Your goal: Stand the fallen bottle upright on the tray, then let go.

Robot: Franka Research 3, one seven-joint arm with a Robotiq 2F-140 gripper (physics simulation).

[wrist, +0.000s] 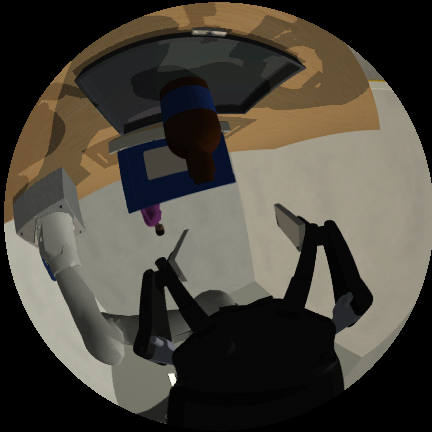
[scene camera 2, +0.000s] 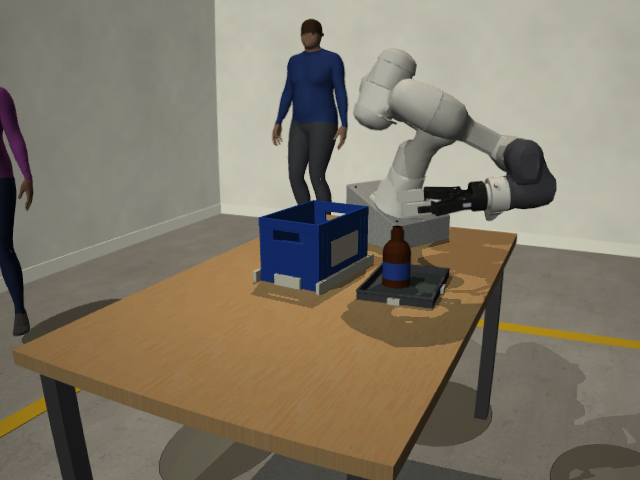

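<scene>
A brown bottle [scene camera 2: 397, 254] [wrist: 192, 122] with a blue label stands upright on the dark tray [scene camera 2: 393, 298] [wrist: 111, 116]. In the wrist view the bottle is beyond the fingertips, its neck toward them. My gripper [scene camera 2: 412, 202] [wrist: 233, 226] is open, its fingers wide apart with nothing between them. It is roughly horizontal, and in the scene view its fingertips show above the bottle's cap, apart from it. The bottle's base shows inside the tray's rim in the scene view.
A blue crate [scene camera 2: 289, 258] [wrist: 220, 170] stands beside the tray on the wooden table [scene camera 2: 232, 351], with pale blocks along its foot. The arm's grey base block [scene camera 2: 421, 232] [wrist: 37, 200] is at the table's back. A person in blue [scene camera 2: 315, 87] stands behind; another in purple [scene camera 2: 12, 134] [wrist: 151, 215] stands left.
</scene>
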